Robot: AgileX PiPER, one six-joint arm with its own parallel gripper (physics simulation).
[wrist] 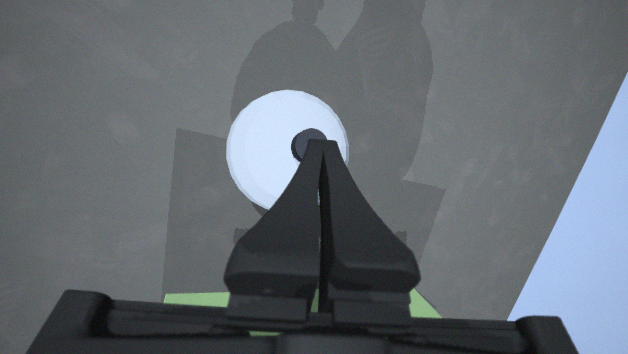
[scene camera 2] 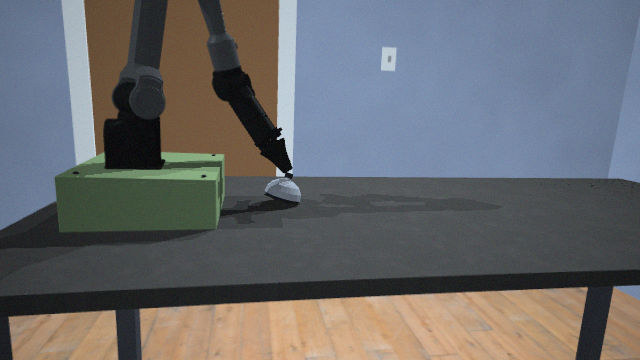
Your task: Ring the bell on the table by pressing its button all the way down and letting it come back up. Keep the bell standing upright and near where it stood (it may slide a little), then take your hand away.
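The bell has a pale dome (scene camera 2: 283, 190) (wrist: 265, 145) and a small dark button (scene camera 2: 289, 175) (wrist: 301, 143) on top. In the scene view the bell is tilted, with its right edge low on the table and its left edge raised. My gripper (scene camera 2: 290, 172) (wrist: 321, 154) is shut with nothing between the fingers and points down at a slant. In the scene view its tips are at the button and appear to touch it. In the wrist view the tips cover the button's right part. How far the button is pressed in cannot be told.
The green base block (scene camera 2: 137, 202) (wrist: 197, 299) carries the arm and stands left of the bell in the scene view. The dark table (scene camera 2: 400, 245) (wrist: 90, 200) has its front edge well in front of the bell. A blue wall (scene camera 2: 475, 100) stands behind the table.
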